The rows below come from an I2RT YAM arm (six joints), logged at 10 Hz.
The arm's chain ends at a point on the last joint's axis. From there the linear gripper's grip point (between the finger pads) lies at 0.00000 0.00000 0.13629 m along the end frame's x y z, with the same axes.
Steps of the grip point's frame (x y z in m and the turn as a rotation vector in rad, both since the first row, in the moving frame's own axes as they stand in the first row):
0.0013, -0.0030, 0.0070, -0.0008, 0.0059, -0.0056
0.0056, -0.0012, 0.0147, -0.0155, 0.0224, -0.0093
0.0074, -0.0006, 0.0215, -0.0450, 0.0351, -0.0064
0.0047, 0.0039, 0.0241, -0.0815, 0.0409, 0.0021
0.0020, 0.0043, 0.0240, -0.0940, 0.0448, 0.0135
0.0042, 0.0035, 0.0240, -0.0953, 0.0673, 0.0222
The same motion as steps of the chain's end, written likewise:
0.0005, -0.0031, 0.0070, -0.0008, 0.0059, -0.0056
0.0025, -0.0033, 0.0148, -0.0155, 0.0224, -0.0093
0.0026, -0.0067, 0.0217, -0.0450, 0.0351, -0.0064
-0.0009, -0.0072, 0.0247, -0.0815, 0.0409, 0.0021
-0.0040, -0.0085, 0.0247, -0.0940, 0.0448, 0.0135
-0.0048, -0.0096, 0.0249, -0.0953, 0.0673, 0.0222

